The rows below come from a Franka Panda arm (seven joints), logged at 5 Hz.
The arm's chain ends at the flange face. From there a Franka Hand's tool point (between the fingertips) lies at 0.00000 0.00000 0.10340 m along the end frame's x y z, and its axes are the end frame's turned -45 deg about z.
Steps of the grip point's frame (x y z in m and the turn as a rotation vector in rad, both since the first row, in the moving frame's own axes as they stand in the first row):
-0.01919 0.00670 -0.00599 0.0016 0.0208 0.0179
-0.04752 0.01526 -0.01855 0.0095 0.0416 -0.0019
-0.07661 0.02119 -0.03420 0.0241 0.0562 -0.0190
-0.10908 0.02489 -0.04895 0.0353 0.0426 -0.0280
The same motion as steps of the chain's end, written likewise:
-0.01025 0.01993 -0.00597 0.0158 0.0136 0.0179
-0.02515 0.04813 -0.01846 0.0361 0.0227 -0.0019
-0.04148 0.07504 -0.03401 0.0568 0.0227 -0.0190
-0.05999 0.10043 -0.04879 0.0551 0.0052 -0.0280

